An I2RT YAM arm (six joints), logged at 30 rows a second.
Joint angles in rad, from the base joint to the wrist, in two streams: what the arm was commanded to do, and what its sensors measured. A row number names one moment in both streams.
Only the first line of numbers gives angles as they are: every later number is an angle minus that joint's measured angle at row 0.
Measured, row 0:
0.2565 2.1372 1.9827 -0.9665 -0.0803 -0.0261
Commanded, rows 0 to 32:
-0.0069 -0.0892 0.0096 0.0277 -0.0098 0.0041
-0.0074 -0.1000 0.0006 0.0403 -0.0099 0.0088
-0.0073 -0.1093 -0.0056 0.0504 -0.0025 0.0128
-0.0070 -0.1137 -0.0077 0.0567 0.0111 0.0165
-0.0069 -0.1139 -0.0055 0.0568 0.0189 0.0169
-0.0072 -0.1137 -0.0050 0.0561 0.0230 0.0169
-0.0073 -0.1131 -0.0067 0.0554 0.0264 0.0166
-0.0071 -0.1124 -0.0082 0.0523 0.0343 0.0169
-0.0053 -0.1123 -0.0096 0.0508 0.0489 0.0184
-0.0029 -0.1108 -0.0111 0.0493 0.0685 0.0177
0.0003 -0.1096 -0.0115 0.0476 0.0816 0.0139
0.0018 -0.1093 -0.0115 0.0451 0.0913 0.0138
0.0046 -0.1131 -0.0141 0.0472 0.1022 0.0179
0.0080 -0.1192 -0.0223 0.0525 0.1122 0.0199
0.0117 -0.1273 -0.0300 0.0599 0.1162 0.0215
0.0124 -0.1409 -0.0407 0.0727 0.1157 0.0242
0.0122 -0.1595 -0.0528 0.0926 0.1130 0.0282
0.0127 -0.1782 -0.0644 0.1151 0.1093 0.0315
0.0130 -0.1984 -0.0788 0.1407 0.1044 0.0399
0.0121 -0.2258 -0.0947 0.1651 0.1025 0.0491
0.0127 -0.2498 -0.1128 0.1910 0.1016 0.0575
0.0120 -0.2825 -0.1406 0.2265 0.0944 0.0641
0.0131 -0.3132 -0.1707 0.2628 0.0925 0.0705
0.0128 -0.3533 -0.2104 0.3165 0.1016 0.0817
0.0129 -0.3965 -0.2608 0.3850 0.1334 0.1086
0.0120 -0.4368 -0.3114 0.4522 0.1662 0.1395
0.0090 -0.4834 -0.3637 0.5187 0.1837 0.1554
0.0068 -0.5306 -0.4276 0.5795 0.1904 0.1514
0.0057 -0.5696 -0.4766 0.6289 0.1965 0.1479
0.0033 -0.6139 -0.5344 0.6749 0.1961 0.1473
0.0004 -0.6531 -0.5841 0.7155 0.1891 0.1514
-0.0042 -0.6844 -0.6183 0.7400 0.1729 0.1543
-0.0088 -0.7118 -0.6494 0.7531 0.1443 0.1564
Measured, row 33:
0.0042 -0.6542 -0.5878 0.5989 0.1472 0.1220
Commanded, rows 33 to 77:
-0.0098 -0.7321 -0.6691 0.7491 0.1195 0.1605
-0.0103 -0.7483 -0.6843 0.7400 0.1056 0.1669
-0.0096 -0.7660 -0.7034 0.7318 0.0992 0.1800
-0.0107 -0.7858 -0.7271 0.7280 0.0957 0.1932
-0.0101 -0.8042 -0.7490 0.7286 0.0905 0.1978
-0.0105 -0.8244 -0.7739 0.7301 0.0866 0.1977
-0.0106 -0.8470 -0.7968 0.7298 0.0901 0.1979
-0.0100 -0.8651 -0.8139 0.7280 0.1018 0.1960
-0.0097 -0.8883 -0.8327 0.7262 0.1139 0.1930
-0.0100 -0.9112 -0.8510 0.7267 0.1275 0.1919
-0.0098 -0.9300 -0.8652 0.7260 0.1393 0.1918
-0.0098 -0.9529 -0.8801 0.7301 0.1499 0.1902
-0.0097 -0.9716 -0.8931 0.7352 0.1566 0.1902
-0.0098 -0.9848 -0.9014 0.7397 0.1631 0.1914
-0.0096 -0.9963 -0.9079 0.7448 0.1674 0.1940
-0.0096 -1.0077 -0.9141 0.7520 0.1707 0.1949
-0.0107 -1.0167 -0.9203 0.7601 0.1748 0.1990
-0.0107 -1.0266 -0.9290 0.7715 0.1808 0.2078
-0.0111 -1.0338 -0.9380 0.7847 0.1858 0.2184
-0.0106 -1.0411 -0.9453 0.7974 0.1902 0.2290
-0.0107 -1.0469 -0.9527 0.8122 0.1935 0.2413
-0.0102 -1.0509 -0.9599 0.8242 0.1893 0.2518
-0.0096 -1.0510 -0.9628 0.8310 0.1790 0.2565
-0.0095 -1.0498 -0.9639 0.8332 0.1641 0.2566
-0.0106 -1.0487 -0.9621 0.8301 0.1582 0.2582
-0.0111 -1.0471 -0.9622 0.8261 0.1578 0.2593
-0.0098 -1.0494 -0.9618 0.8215 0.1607 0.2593
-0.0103 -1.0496 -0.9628 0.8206 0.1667 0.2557
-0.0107 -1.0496 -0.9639 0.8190 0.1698 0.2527
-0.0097 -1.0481 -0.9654 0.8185 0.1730 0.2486
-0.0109 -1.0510 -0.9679 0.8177 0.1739 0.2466
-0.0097 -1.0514 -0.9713 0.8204 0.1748 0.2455
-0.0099 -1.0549 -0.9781 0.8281 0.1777 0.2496
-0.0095 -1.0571 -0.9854 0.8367 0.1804 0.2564
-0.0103 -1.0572 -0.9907 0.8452 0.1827 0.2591
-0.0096 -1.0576 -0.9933 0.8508 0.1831 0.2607
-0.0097 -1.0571 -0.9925 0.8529 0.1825 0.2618
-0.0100 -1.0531 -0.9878 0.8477 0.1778 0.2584
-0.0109 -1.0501 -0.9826 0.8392 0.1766 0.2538
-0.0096 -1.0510 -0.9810 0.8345 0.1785 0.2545
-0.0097 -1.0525 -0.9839 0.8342 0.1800 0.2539
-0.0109 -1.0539 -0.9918 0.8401 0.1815 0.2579
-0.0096 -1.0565 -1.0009 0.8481 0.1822 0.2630
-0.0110 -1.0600 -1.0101 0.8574 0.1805 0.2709
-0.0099 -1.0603 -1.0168 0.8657 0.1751 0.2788
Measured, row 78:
-0.0072 -1.0349 -1.0075 0.8240 0.1637 0.2468
